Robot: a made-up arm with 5 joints. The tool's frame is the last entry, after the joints. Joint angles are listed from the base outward. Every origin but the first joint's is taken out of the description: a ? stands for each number. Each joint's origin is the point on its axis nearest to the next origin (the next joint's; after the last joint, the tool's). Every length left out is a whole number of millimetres.
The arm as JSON. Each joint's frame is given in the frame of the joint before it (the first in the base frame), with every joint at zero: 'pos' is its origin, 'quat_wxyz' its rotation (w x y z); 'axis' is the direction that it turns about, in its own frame. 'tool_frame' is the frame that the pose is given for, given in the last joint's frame.
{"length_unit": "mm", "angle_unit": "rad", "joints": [
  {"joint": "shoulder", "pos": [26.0, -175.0, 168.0], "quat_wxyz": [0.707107, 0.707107, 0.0, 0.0], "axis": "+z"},
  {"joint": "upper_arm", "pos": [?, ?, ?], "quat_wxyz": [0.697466, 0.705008, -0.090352, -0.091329], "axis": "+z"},
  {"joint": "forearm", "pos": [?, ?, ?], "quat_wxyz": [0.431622, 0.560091, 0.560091, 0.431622], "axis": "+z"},
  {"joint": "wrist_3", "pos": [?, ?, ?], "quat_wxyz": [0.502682, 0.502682, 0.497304, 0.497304], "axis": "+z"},
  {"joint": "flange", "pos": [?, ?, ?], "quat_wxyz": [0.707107, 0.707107, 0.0, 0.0], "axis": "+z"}
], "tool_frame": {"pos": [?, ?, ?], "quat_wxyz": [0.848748, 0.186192, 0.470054, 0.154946]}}
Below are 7 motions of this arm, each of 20 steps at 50 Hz.
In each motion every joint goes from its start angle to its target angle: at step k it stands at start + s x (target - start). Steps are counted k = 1, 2, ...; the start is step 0. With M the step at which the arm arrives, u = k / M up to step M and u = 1 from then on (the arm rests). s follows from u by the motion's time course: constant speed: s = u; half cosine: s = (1 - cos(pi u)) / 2; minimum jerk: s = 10 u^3 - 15 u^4 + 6 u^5.
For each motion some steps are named. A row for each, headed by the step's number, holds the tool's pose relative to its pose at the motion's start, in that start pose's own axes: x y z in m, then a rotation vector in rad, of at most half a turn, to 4 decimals.
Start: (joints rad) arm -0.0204 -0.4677 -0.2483 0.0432 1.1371
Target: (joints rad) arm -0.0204 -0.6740 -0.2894 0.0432 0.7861
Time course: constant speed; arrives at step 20
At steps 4, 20:
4: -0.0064 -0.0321 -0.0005 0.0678 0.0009 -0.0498
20: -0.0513 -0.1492 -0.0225 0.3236 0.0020 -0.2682

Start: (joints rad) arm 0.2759 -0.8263 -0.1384 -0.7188 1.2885
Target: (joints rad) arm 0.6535 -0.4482 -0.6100 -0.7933 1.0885
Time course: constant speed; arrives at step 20
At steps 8, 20:
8: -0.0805 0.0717 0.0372 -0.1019 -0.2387 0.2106
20: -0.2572 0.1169 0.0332 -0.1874 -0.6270 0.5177

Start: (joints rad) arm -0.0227 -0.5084 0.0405 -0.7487 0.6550
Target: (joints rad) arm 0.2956 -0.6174 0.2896 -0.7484 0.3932
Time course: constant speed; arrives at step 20
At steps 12, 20:
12: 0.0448 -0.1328 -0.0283 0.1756 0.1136 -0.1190
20: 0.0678 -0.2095 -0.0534 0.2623 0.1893 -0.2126

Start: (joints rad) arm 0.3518 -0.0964 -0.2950 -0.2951 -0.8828
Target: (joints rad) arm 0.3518 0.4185 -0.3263 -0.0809 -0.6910
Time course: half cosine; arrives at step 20
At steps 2, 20:
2: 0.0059 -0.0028 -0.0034 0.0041 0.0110 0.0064
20: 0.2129 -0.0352 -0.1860 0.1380 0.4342 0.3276

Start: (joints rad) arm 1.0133 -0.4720 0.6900 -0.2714 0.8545
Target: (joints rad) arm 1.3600 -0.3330 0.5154 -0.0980 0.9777
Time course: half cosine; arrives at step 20
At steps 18, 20:
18: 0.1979 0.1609 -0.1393 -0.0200 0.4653 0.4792
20: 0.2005 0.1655 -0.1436 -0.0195 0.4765 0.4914

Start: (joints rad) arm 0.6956 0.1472 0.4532 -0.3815 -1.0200
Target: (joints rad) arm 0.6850 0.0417 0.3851 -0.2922 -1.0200
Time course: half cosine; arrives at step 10
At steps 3, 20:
3: -0.0066 0.0092 0.0011 -0.0213 0.0012 -0.0031
20: -0.0333 0.0435 0.0037 -0.1045 0.0031 -0.0193

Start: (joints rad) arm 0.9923 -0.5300 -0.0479 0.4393 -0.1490
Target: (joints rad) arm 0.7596 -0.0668 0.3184 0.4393 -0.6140
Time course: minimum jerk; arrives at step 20
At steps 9, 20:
9: -0.0034 -0.1220 0.0022 0.2879 -0.1496 0.1041
20: 0.0713 -0.2707 -0.0600 0.7194 -0.2385 0.2515

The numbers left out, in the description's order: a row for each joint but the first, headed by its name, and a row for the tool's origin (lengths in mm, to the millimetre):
upper_arm: 36.0 62.0 0.0
forearm: -229.0 -274.0 0.0
wrist_3: 82.0 24.0 0.0
flange: 6.0 135.0 0.0
tool: 469.0 -38.0 0.0

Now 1 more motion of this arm.
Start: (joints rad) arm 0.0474 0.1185 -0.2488 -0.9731 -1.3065
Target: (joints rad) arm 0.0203 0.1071 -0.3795 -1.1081 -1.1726
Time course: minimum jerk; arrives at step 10
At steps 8, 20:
8: 0.0432 0.0990 -0.0381 -0.0446 0.1183 0.2388
20: 0.0448 0.1054 -0.0406 -0.0471 0.1251 0.2536

